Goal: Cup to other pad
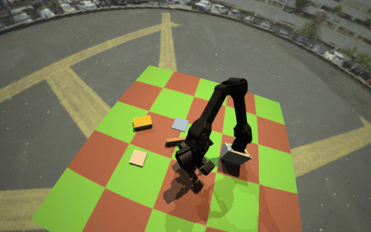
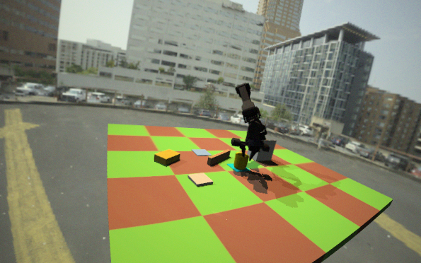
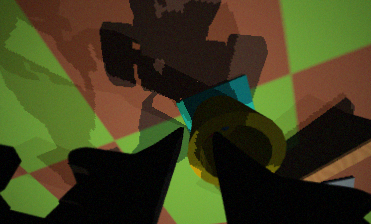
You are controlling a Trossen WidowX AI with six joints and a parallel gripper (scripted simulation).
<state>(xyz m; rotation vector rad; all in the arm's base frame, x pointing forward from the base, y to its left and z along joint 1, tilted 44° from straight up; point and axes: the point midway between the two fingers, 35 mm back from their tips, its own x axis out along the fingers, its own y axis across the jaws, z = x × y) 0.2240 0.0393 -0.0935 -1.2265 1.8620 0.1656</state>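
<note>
Now: gripper tip 20 mm short of the yellow cup, 10 mm to the left of it and 10 mm above it. The rest, counted from my gripper tip: teal pad: 50 mm below, 20 mm to the right, 20 mm ahead; brown bar: 130 mm to the right, 70 mm ahead, 40 mm below; light blue pad: 240 mm to the right, 110 mm ahead, 50 mm below.
</note>
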